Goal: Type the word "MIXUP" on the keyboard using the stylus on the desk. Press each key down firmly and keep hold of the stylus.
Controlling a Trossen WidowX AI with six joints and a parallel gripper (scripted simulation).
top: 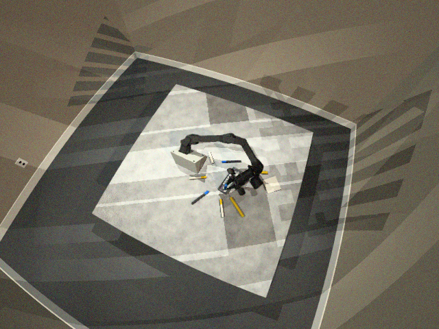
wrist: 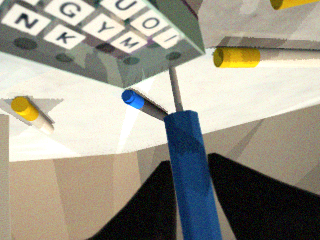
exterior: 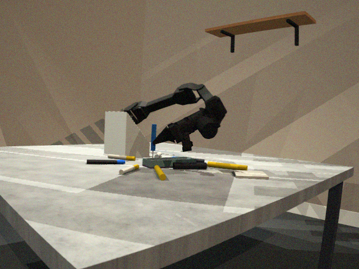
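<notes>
Right now my gripper tip is 90 mm short of the black cylinder, 90 mm to the right of it and 70 mm above it. Also, from my gripper tip: yellow marker (170 mm ahead, 210 mm to the left, 80 mm below); then blue stylus (10 mm below); then notepad (300 mm ahead, 160 mm to the left, 80 mm below).
</notes>
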